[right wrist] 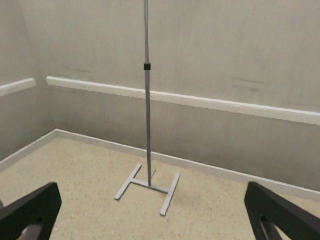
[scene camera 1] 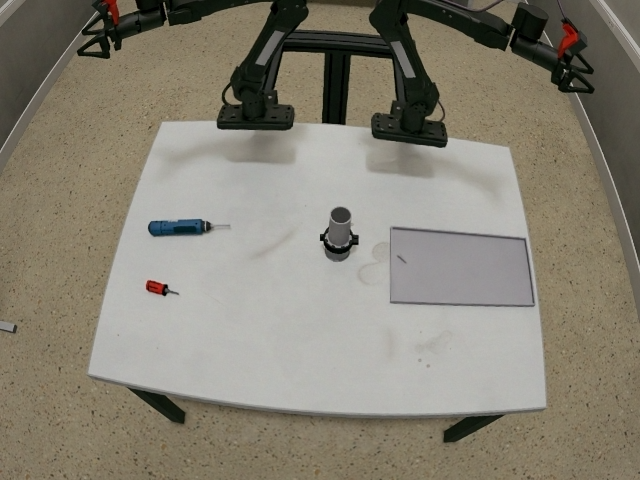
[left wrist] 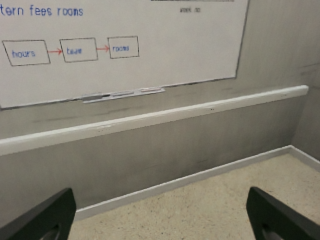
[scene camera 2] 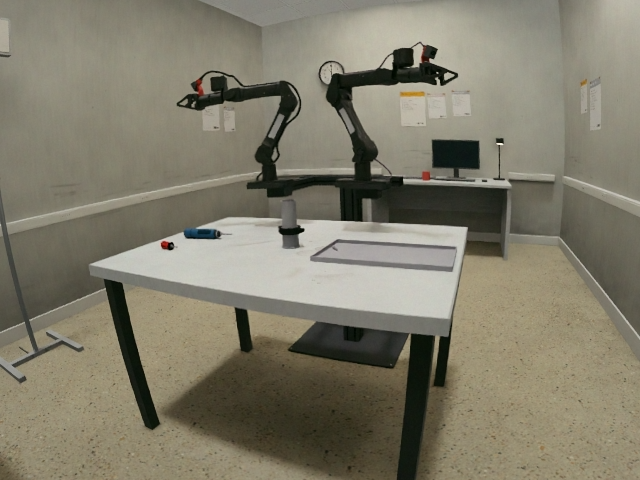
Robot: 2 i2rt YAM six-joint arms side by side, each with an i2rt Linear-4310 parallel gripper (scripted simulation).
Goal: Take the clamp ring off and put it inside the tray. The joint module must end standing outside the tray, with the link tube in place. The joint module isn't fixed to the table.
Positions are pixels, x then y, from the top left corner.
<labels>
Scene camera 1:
left gripper: 593,81
grey link tube: 340,218
grey tray: 443,266
blue electric screwdriver: 184,226
</labels>
